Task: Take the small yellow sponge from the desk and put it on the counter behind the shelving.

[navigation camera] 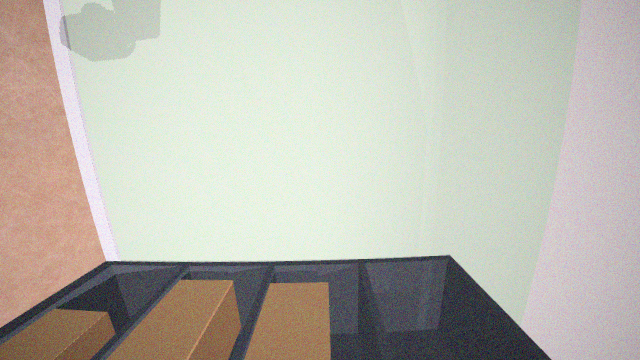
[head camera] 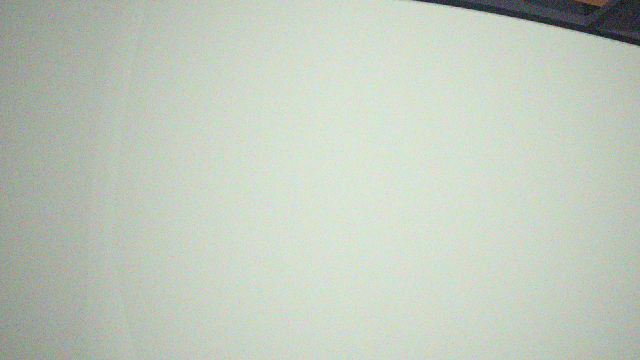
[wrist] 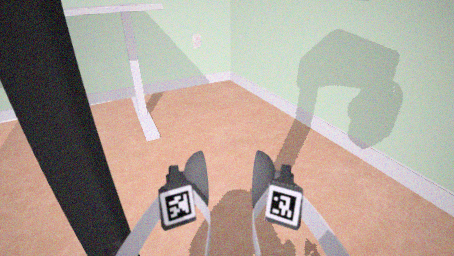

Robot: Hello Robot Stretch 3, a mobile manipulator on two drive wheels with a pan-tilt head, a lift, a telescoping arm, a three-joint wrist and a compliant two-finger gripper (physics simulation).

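Places are measured from the robot's base along level axes (x ahead, y left, z up), in centimetres.
Pixels of known places: gripper, fingertip midpoint: (wrist: 229, 169).
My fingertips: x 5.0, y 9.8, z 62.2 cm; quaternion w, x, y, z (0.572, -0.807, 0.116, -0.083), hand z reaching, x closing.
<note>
Behind a point stands the place of what it marks.
My gripper (wrist: 229, 169) @[z 62.2, x 5.0, y 9.8 cm] is open in the wrist view, with a gap between its two fingertips and no object between them. It is over the wooden floor. The yellow sponge does not show in any view, and I cannot make out the counter. Part of a dark shelving unit (navigation camera: 405, 300) @[z 167.2, x 117.3, y -65.9 cm] (head camera: 550, 18) @[z 65.9, x 113.1, y -42.1 cm] with open compartments shows at the bottom of the navigation view and in the top right corner of the head view. A white table (wrist: 115, 9) @[z 70.7, x -13.8, y 116.7 cm] shows in part at the upper left of the wrist view; I cannot tell if it is the desk.
Brown boxes (navigation camera: 175, 315) @[z 65.4, x 83.3, y -49.7 cm] sit in the shelving compartments. A thick black post (wrist: 60, 125) crosses the left of the wrist view. The table's white leg (wrist: 137, 85) @[z 24.1, x -13.2, y 151.4 cm] stands on the floor (wrist: 210, 120) @[z 0.0, x 30.4, y 134.8 cm]. Pale green walls (wrist: 270, 30) @[z 52.9, x 80.8, y 156.6 cm] (head camera: 320, 175) @[z 126.6, x 109.4, y 3.9 cm] (navigation camera: 280, 140) @[z 106.4, x 106.4, y 19.8 cm] meet in a corner.
</note>
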